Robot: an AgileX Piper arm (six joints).
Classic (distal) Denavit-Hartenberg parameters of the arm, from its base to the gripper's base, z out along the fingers. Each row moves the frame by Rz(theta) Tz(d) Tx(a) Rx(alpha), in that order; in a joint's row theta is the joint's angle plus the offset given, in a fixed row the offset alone. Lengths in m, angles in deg.
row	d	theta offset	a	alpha
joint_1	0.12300	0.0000	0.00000	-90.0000
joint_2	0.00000	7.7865	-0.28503	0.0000
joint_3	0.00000	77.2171	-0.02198	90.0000
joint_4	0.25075	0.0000	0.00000	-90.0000
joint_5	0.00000	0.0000	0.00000	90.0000
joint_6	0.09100	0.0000	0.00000	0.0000
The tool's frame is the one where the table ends.
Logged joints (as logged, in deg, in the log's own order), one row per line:
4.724 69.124 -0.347 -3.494 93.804 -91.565
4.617 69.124 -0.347 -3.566 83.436 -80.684
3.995 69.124 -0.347 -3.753 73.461 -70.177
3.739 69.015 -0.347 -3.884 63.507 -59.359
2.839 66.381 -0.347 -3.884 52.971 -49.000
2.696 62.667 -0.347 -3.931 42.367 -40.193
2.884 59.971 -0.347 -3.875 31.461 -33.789
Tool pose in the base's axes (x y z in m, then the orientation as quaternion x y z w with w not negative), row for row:
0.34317 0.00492 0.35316 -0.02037 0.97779 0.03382 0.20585
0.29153 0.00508 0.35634 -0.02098 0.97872 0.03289 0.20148
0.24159 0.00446 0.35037 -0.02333 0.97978 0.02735 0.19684
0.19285 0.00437 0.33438 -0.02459 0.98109 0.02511 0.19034
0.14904 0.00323 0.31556 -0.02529 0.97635 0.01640 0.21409
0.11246 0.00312 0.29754 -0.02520 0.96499 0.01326 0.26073
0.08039 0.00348 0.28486 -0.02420 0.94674 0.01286 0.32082
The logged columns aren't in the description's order. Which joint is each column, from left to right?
Columns, left to right: joint_4, joint_5, joint_1, joint_6, joint_2, joint_3.
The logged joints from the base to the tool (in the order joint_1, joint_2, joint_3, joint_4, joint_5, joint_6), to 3 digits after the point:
-0.347 93.804 -91.565 4.724 69.124 -3.494
-0.347 83.436 -80.684 4.617 69.124 -3.566
-0.347 73.461 -70.177 3.995 69.124 -3.753
-0.347 63.507 -59.359 3.739 69.015 -3.884
-0.347 52.971 -49.000 2.839 66.381 -3.884
-0.347 42.367 -40.193 2.696 62.667 -3.931
-0.347 31.461 -33.789 2.884 59.971 -3.875

